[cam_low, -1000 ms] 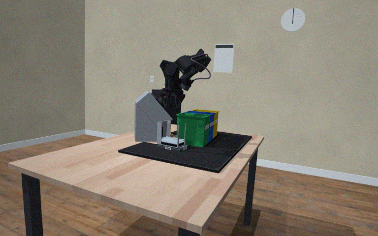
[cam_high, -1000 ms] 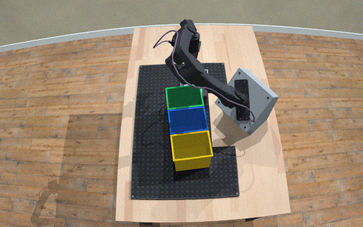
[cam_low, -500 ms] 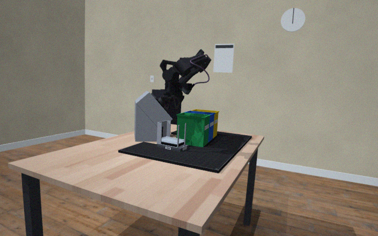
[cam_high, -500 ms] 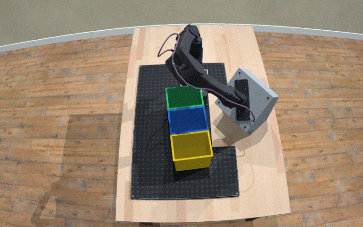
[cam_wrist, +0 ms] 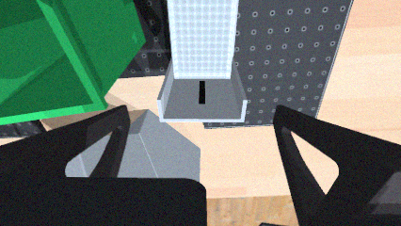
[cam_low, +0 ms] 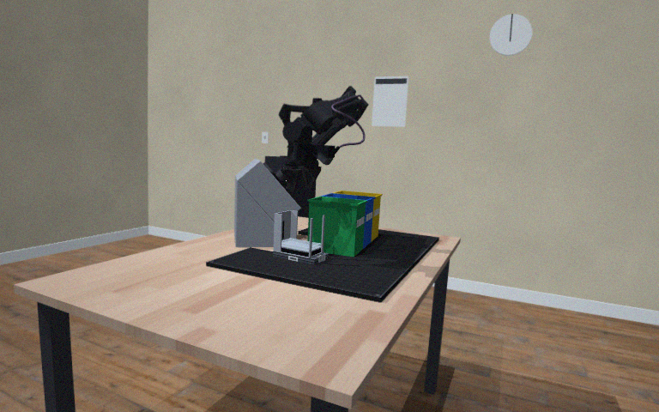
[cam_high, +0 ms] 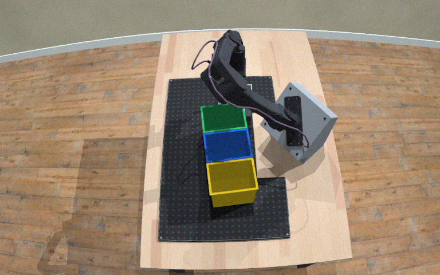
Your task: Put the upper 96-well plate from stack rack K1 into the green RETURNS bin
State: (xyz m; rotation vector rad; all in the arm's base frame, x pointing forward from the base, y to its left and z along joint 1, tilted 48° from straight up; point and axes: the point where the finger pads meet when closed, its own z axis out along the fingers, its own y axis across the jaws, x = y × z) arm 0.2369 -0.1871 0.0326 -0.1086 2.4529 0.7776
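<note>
Now: the white 96-well plate 19 cm below my hand. From my hand the other things lie so: dark plate 20 cm below; green bin 1 cm ahead, 17 cm to the left, 14 cm below; blue bin 5 cm behind, 29 cm to the left, 14 cm below.
</note>
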